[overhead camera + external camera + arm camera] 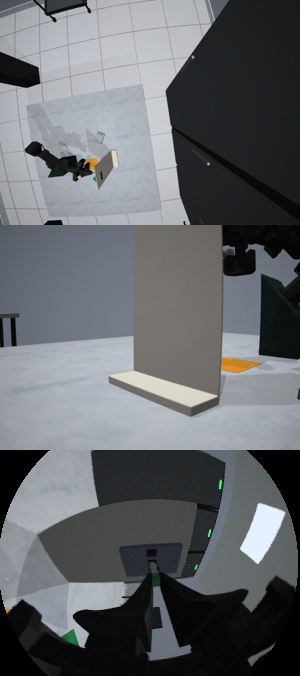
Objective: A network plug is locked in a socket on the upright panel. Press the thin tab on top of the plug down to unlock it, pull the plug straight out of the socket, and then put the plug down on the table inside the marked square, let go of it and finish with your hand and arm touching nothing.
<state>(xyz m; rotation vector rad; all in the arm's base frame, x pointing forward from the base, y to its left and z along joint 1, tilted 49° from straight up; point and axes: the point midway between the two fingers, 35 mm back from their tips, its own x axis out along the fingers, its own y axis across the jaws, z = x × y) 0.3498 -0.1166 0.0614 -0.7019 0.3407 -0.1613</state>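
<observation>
Now: gripper tip 15 cm past the orange square, 3 cm to the left of it and 27 cm above it. The rest, counted from my gripper tip: network plug 1 cm ahead; then grey panel 7 cm ahead, 2 cm to the right, 11 cm below; then small grey plate 1 cm behind, 22 cm to the left, 26 cm below.
</observation>
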